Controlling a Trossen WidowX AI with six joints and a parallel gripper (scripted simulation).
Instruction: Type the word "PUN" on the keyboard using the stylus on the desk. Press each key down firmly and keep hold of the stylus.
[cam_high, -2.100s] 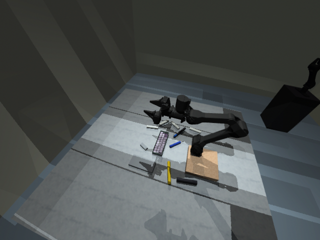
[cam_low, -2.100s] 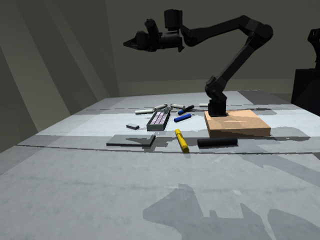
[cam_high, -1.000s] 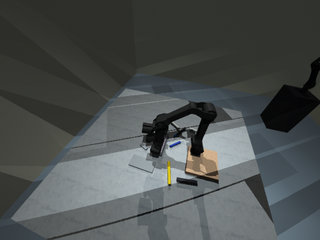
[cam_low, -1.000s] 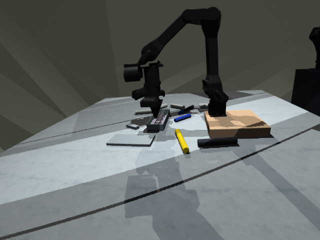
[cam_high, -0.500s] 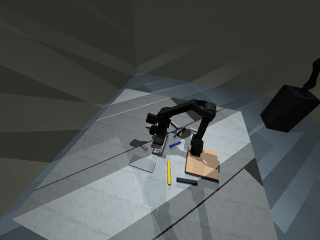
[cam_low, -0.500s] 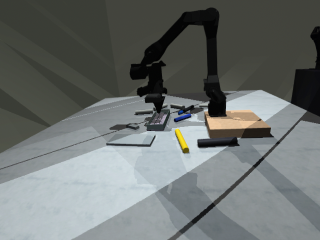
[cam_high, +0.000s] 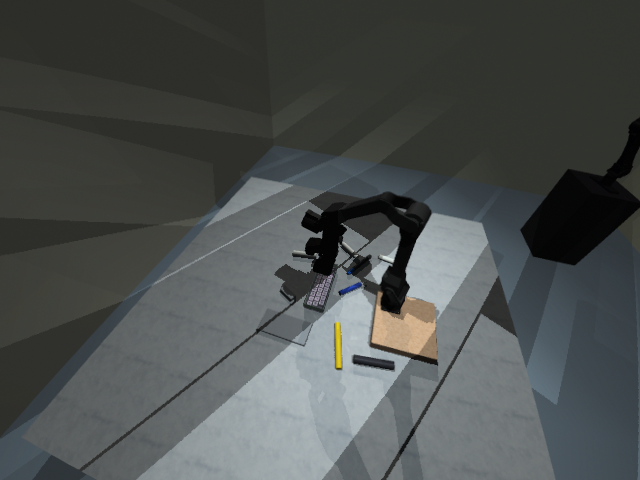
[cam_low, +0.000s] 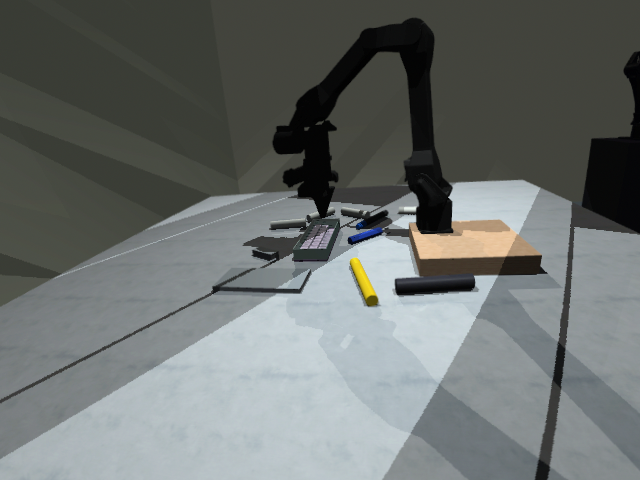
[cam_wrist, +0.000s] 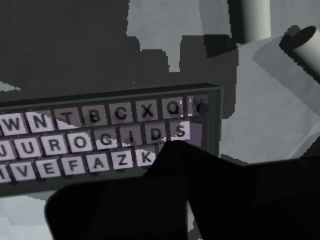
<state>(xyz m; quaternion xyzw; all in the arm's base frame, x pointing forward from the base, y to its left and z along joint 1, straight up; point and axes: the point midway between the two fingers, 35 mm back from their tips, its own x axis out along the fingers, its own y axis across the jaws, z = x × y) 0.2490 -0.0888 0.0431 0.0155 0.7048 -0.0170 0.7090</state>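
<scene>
The blue stylus lies 13 cm behind my gripper tip, 3 cm below it and 2 cm to the left of it. Round my gripper tip: blue-capped pen (10 cm behind, 6 cm to the right, 3 cm below); then small grey block (13 cm to the left, 11 cm ahead, 4 cm below); then stylus tip (15 cm behind, 3 cm below).
</scene>
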